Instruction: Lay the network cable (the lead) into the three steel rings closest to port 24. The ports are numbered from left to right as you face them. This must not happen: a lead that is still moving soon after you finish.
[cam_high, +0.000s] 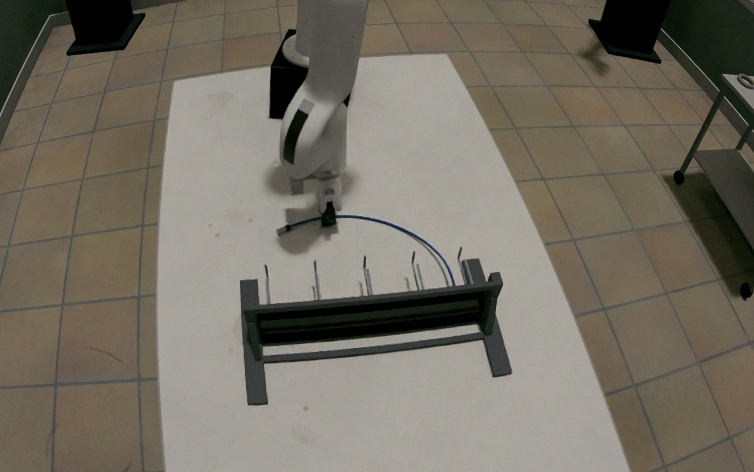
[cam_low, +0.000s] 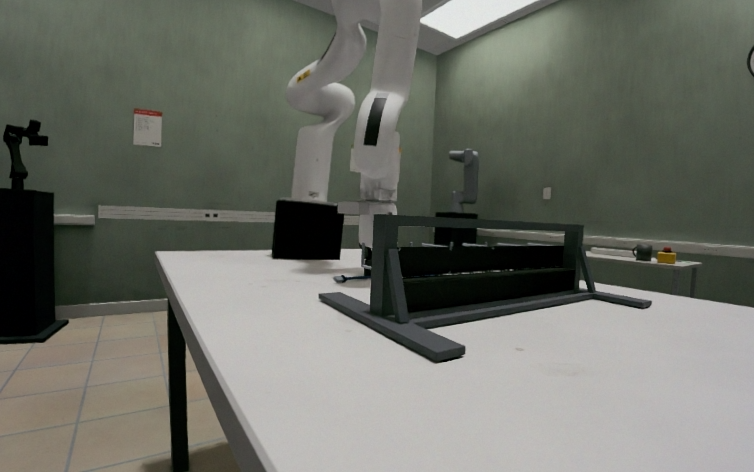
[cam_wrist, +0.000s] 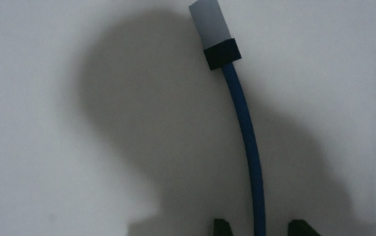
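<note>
Right now my hand is 4 cm short of the grey plug, 10 cm to the left of it and 1 cm above it. The rest, counted from my hand: dark grey patch-panel rack: 30 cm ahead, 10 cm to the left, 5 cm above.
</note>
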